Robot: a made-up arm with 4 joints.
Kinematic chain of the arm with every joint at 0, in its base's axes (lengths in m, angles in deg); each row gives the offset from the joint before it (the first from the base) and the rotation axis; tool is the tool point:
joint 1: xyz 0 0 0.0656 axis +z
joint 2: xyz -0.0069 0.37 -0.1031 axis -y
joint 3: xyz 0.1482 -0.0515 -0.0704 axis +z
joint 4: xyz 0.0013 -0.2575 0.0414 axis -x
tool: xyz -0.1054 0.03 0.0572
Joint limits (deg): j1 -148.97..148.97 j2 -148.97..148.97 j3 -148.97..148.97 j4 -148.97..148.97
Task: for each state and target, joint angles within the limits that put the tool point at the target. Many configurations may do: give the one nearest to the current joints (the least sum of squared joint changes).
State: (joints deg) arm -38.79 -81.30 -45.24 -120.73
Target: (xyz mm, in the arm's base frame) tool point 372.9 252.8 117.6
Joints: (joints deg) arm -65.34 -77.58 -93.92 -120.63
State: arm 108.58 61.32 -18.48 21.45
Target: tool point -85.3 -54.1 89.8
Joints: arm 142.94 72.51 24.05 37.77
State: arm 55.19 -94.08 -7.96 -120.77
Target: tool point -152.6 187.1 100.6
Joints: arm 63.32 -131.26 -55.00 -102.17
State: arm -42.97 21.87 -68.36 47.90
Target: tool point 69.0 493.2 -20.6
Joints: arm -10.27 12.13 -112.79 13.94
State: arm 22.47 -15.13 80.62 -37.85
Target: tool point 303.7 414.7 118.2
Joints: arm 17.08 16.30 108.29 -47.19
